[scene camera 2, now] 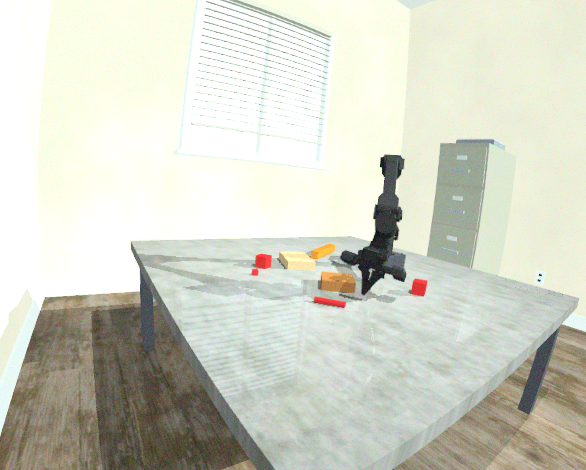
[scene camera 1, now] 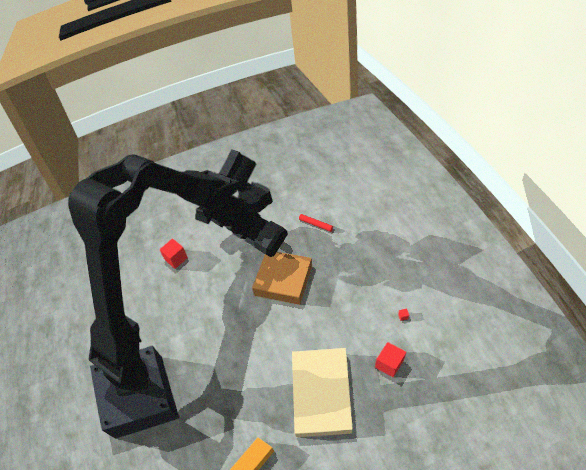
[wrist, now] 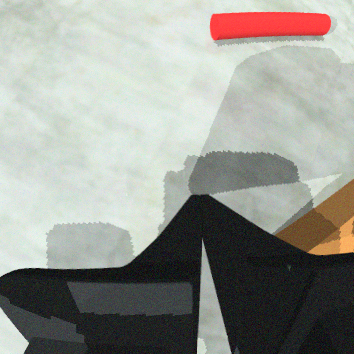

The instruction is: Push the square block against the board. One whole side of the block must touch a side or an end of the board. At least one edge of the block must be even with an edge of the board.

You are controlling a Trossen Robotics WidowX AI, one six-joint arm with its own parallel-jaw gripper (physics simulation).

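Frame: origin at the arm's base, x ahead, y left, z up, level; metres.
Where they show: gripper, fingertip midpoint: (scene camera 2: 362,294) (wrist: 198,202); arm's base, origin of the base link: (scene camera 1: 130,376).
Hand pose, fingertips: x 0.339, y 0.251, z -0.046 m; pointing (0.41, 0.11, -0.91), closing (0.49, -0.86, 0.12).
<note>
Things, the pixels of their top centre, and the offset from my fingertips.
- square block, middle of its top: (scene camera 1: 282,272) (scene camera 2: 337,277) 0.004 m ahead, 0.111 m right, 0.019 m up
- board, middle of its top: (scene camera 1: 321,389) (scene camera 2: 296,256) 0.011 m back, 0.376 m right, 0.019 m up
- red rod, middle of its top: (wrist: 279,15) (scene camera 1: 315,220) (scene camera 2: 330,299) 0.119 m ahead, 0.005 m left, 0.003 m up
- tiny red cube, middle of its top: (scene camera 1: 404,312) 0.195 m ahead, 0.284 m right, 0.005 m up
- orange bar, middle of its top: (scene camera 2: 323,247) 0.225 m back, 0.498 m right, 0.020 m up
The square block (scene camera 1: 292,282) (scene camera 2: 338,283) (wrist: 327,222) is orange-brown and lies flat on the table, partly in the arm's shadow. The board (scene camera 1: 322,390) (scene camera 2: 298,261) is a pale yellow, flat oblong. In scene camera 1 it lies below the block and a little right, with a gap between them; the two are apart. My gripper (scene camera 2: 364,292) (wrist: 198,202) is shut and empty. Its fingertips are low, just right of the block in scene camera 2. In the wrist view the block shows right of the fingers, partly hidden behind them. In scene camera 1 the gripper's body hides the fingertips.
A red rod (scene camera 1: 316,223) (scene camera 2: 329,302) (wrist: 270,26) lies near the block. Red cubes (scene camera 1: 173,253) (scene camera 1: 390,359) stand left of the block and right of the board. A tiny red cube (scene camera 1: 403,314) and an orange bar (scene camera 1: 254,454) (scene camera 2: 322,251) also lie on the table.
</note>
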